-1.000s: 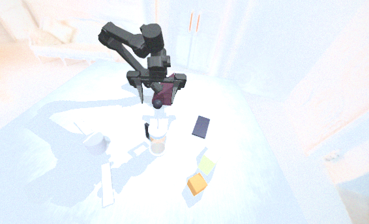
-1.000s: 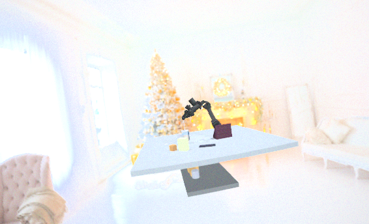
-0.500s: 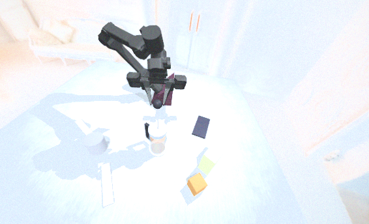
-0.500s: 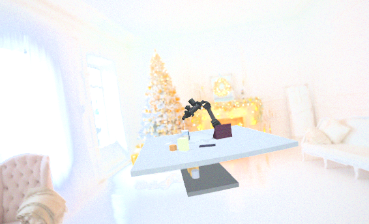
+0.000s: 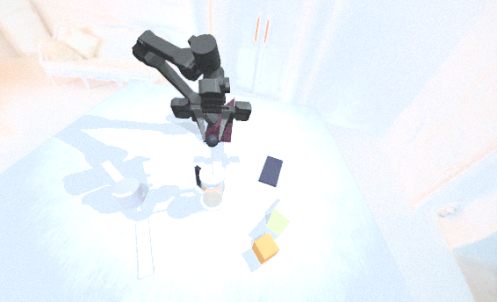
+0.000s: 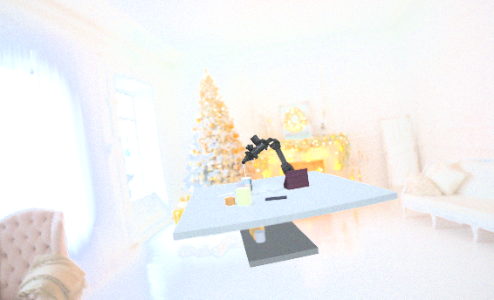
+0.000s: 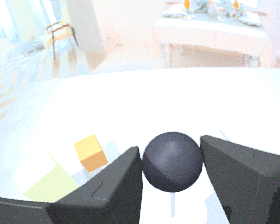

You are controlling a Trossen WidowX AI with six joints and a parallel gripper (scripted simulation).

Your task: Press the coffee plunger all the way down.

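Now: the coffee press 20 mm behind my gripper tip, 10 mm to the right of it and 130 mm below it. Round my gripper tip: dark flat block (170 mm behind, 210 mm to the left, 260 mm below); orange cube (140 mm ahead, 170 mm to the left, 240 mm below); yellow-green block (50 mm ahead, 220 mm to the left, 210 mm below).
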